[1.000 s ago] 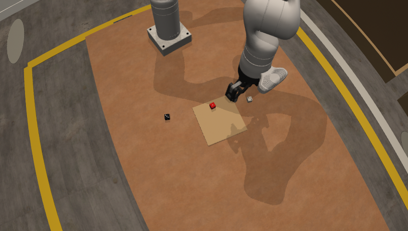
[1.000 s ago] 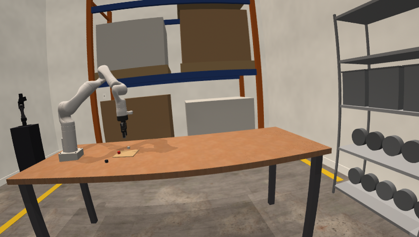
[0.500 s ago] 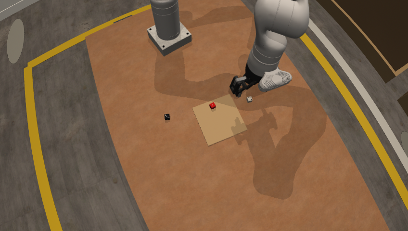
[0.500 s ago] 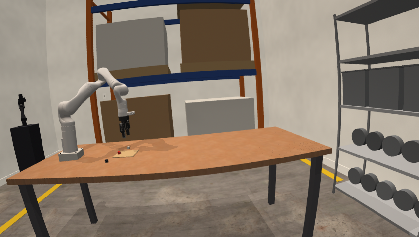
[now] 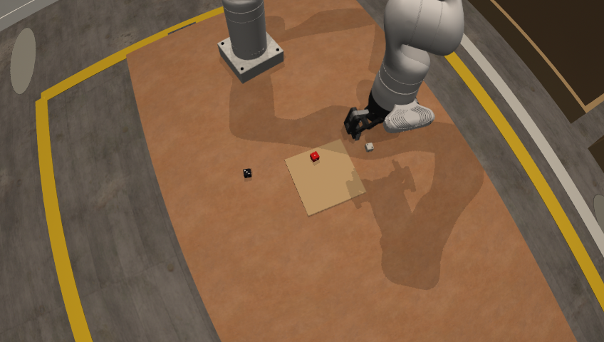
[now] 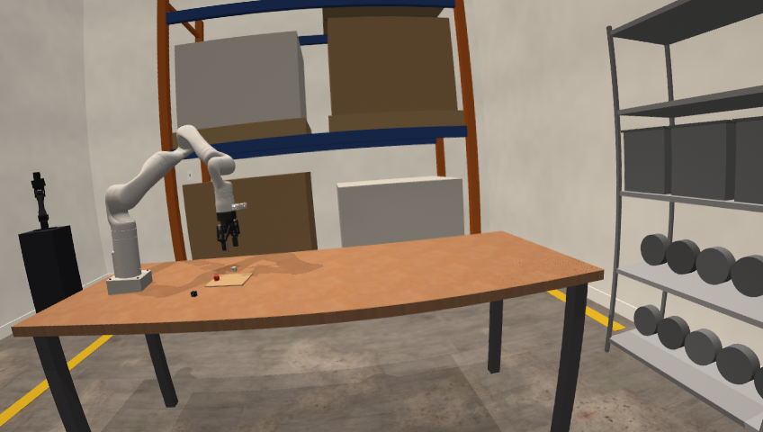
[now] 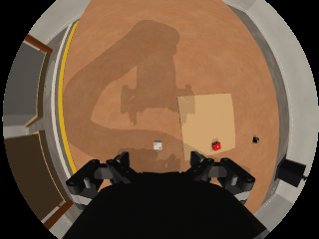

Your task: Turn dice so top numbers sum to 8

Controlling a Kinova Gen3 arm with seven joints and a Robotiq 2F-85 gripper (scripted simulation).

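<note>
Right now the white die is 90 mm below my hand. The rest, counted from my hand: black die 260 mm to the right, 110 mm behind, 90 mm below; then red die 120 mm to the right, 80 mm below, 50 mm behind; then tan mat 120 mm to the right, 90 mm below, 10 mm behind.
</note>
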